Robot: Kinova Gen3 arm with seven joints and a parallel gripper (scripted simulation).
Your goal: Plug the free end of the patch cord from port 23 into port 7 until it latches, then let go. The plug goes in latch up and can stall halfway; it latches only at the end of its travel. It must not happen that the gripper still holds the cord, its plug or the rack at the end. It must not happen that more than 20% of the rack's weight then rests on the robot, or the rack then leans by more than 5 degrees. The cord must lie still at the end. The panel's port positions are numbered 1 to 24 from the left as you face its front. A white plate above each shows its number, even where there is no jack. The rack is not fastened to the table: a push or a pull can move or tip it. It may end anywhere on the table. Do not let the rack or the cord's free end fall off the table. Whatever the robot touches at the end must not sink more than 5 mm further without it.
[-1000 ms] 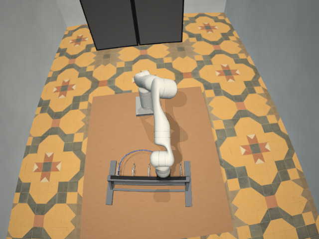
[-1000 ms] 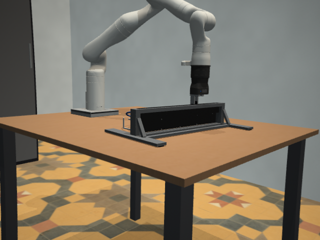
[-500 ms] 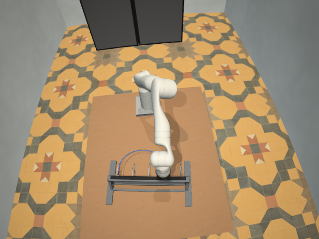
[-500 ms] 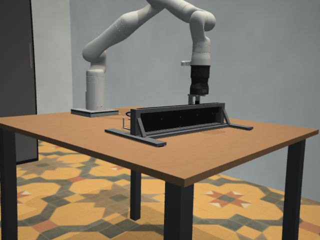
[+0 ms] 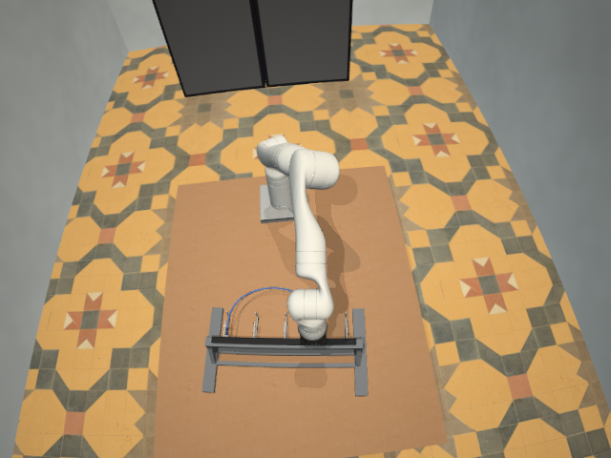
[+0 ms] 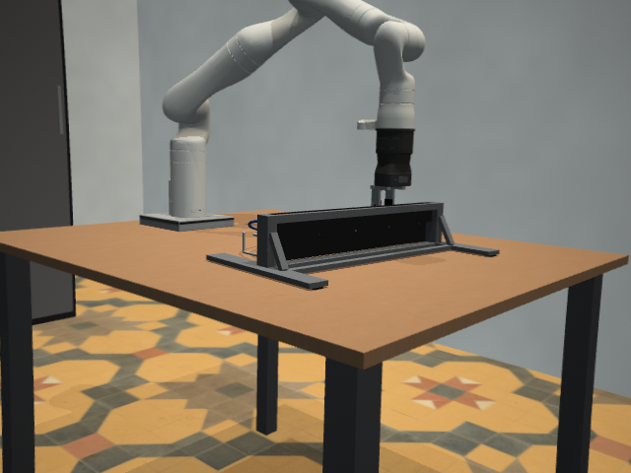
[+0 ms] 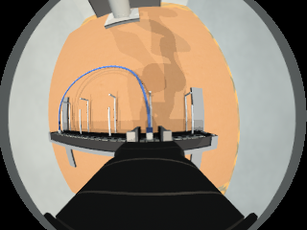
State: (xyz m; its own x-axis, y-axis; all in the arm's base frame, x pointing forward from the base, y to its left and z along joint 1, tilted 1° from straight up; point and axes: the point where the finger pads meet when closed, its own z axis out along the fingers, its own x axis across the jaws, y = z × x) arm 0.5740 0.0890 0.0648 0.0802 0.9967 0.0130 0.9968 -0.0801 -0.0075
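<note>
My hand is 10 mm short of the patch cord plug and 10 mm above it.
</note>
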